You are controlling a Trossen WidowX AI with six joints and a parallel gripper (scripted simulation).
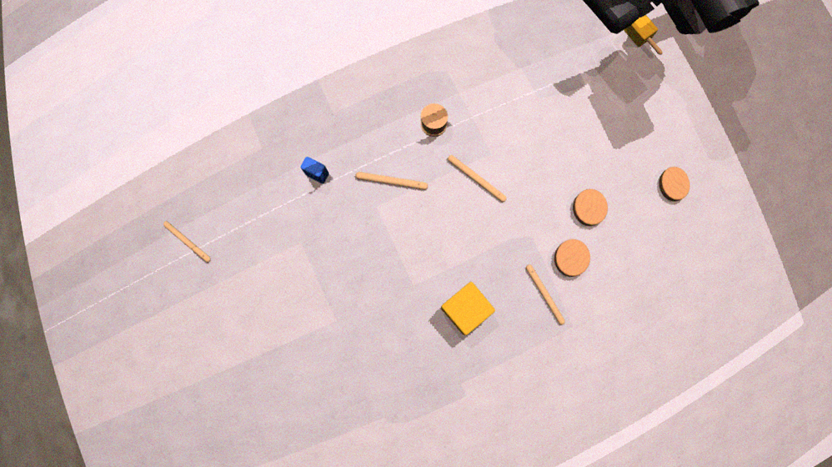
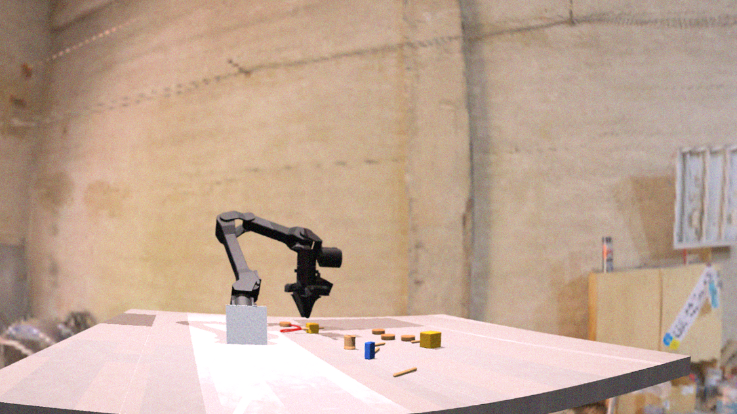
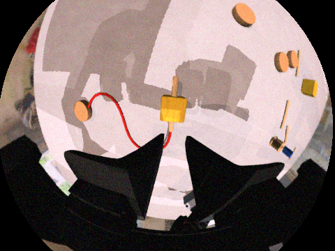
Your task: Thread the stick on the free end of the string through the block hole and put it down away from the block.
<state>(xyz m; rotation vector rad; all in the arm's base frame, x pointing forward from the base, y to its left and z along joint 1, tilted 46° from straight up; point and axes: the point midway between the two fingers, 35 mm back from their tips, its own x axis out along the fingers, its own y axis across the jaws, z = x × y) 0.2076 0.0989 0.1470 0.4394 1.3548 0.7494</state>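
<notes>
The thin wooden stick is 3 cm below my gripper tip, 1 cm to the left of it and 1 cm ahead of it. From my gripper tip the other things lie so: round wooden button 17 cm to the left, 4 cm below, 3 cm behind; then blue block 42 cm to the right, 4 cm ahead, 3 cm below; then short wooden cylinder 28 cm to the right, 4 cm ahead, 3 cm below.
</notes>
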